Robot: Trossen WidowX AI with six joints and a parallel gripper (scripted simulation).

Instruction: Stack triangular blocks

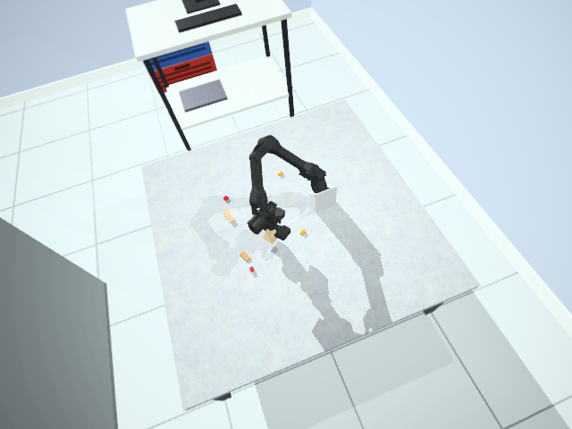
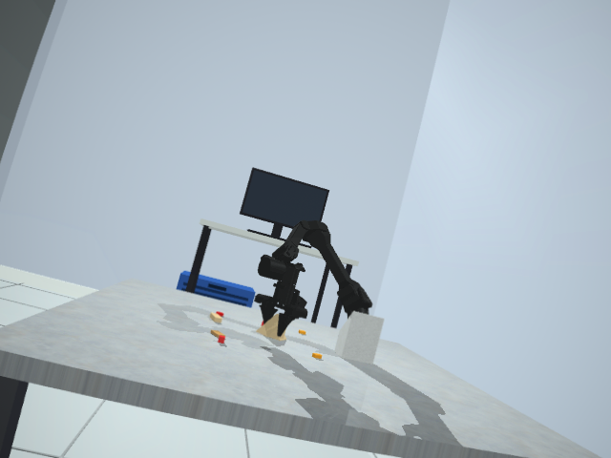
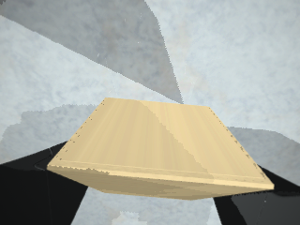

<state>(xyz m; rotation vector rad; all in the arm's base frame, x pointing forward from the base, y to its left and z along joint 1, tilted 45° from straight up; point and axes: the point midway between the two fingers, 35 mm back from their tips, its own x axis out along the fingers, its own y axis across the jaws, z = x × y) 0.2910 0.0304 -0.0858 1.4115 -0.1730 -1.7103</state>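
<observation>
The tan wooden triangular block lies 1 cm behind my gripper tip and 1 cm above it.
</observation>
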